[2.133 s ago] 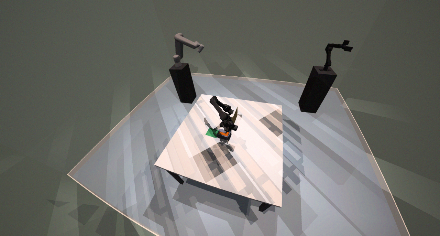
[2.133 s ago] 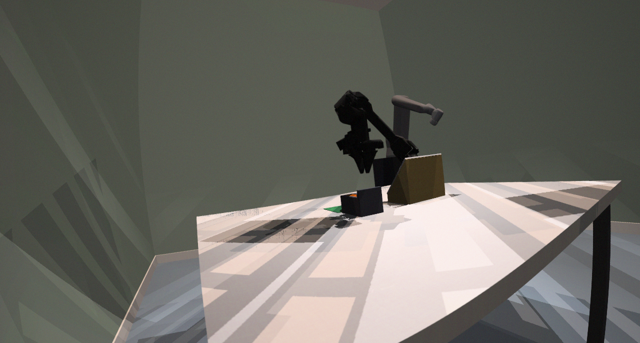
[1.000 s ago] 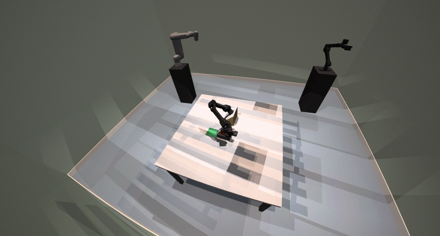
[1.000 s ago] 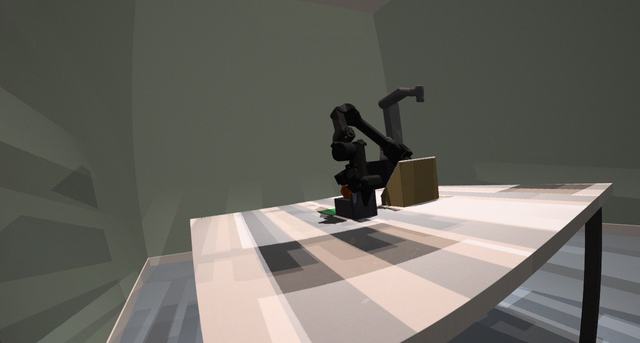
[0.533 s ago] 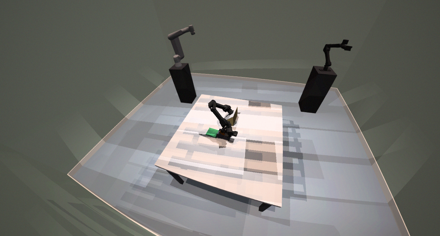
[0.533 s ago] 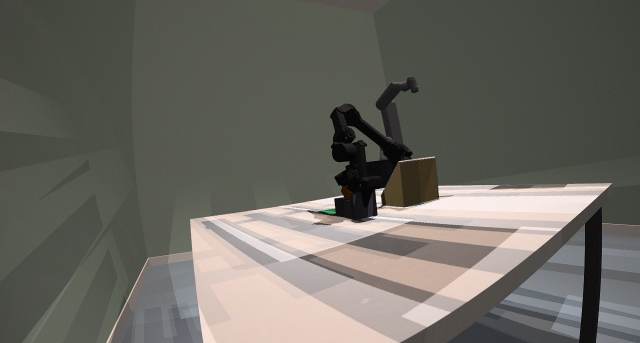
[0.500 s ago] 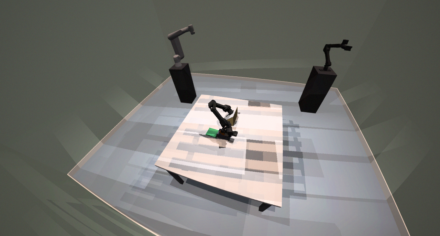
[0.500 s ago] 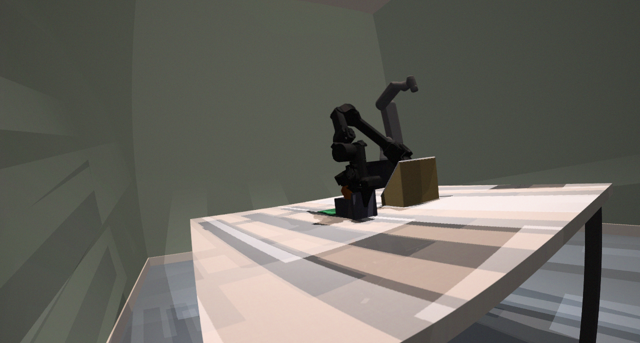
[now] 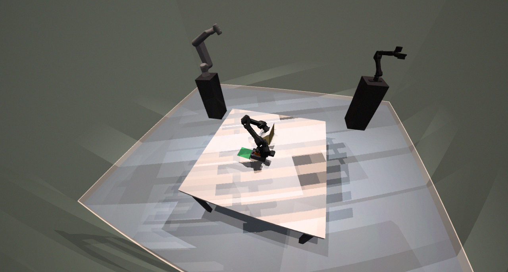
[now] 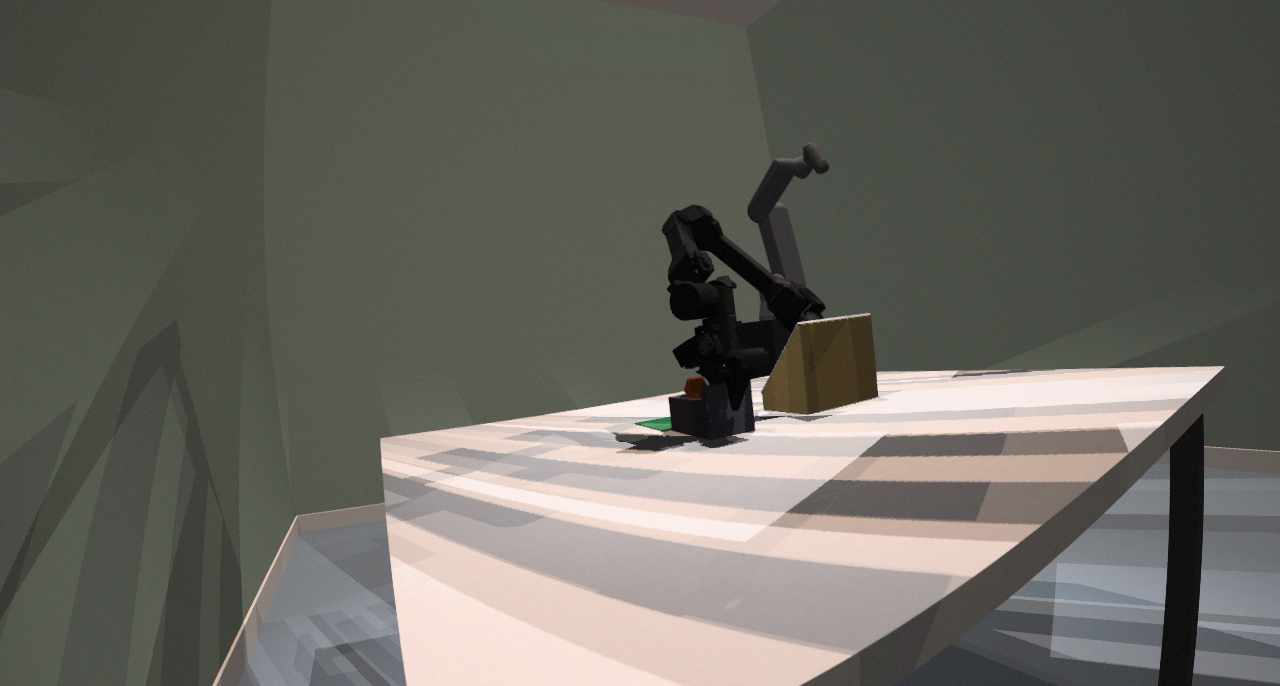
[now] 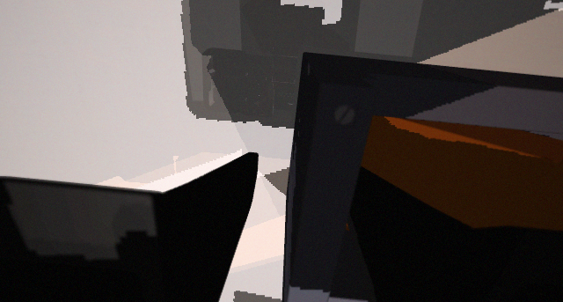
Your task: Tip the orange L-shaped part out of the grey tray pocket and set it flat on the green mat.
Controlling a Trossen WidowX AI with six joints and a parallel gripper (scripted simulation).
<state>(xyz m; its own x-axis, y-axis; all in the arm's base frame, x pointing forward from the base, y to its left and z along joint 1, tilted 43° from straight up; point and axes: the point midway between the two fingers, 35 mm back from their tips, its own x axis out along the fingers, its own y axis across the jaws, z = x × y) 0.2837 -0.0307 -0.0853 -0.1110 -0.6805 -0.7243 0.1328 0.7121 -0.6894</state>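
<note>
My gripper tip is 50 mm to the left of the orange L-shaped part and 10 mm past it. The rest, counted from my gripper tip: green mat 230 mm to the right, 60 mm below, 30 mm behind.
</note>
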